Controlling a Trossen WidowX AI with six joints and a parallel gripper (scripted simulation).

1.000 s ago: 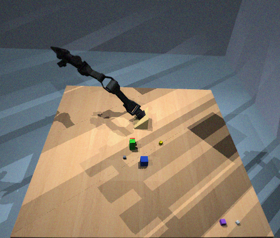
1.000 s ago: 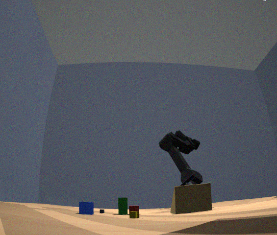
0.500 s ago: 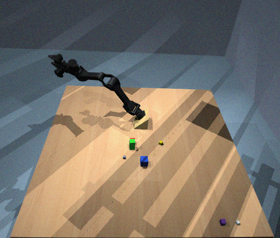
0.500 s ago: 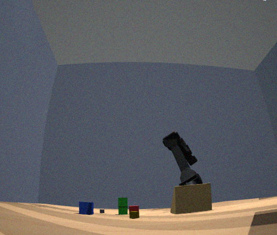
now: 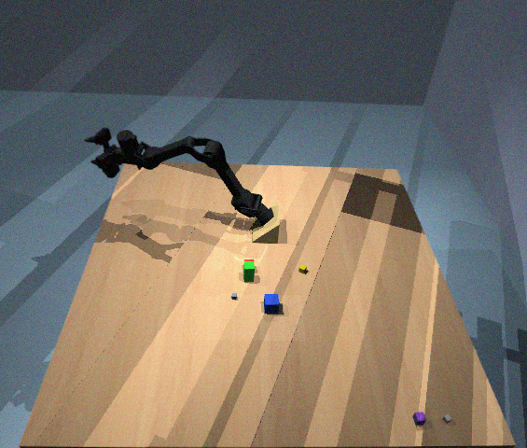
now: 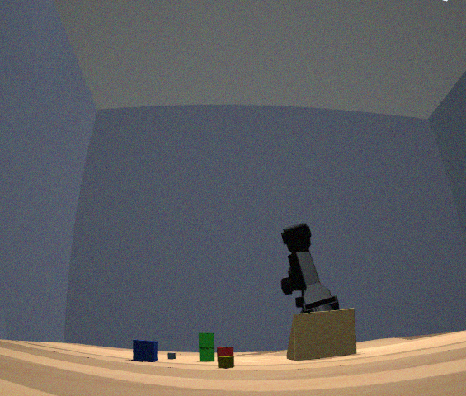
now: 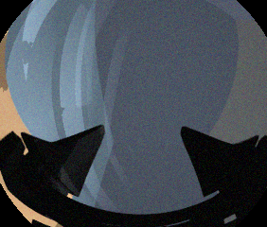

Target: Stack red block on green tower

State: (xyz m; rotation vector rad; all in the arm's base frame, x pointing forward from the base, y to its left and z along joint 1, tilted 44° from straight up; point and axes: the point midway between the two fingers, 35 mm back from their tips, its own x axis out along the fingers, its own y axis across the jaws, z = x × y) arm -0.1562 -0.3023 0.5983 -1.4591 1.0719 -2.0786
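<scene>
Now: the red block 57 cm to the left of my gripper tip, 42 cm ahead of it and 25 cm below it. Also, from my gripper tip: small dark cube: 54 cm ahead, 50 cm to the left, 26 cm below; then blue cube: 62 cm to the left, 59 cm ahead, 24 cm below; then small yellow cube: 76 cm to the left, 44 cm ahead, 25 cm below.
</scene>
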